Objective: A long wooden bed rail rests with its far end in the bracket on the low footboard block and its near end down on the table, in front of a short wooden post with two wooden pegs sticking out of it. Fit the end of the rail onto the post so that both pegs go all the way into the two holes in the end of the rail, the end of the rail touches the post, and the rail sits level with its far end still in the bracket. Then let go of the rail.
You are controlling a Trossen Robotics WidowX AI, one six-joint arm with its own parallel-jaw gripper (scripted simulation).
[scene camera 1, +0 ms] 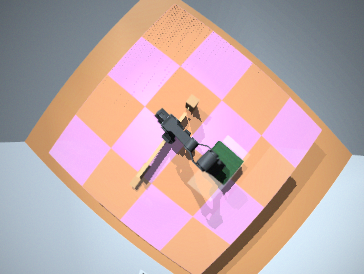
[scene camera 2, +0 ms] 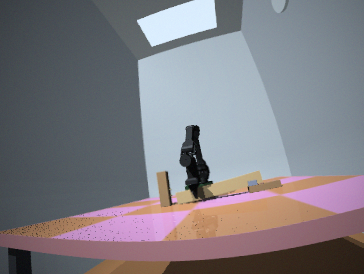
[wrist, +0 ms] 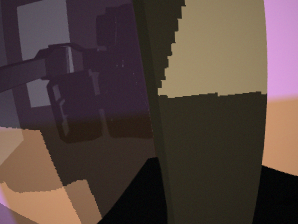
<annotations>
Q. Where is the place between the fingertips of the gripper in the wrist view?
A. At 180,162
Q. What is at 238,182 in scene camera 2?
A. A wooden bed rail.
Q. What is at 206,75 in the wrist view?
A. A wooden bed rail.
</annotations>
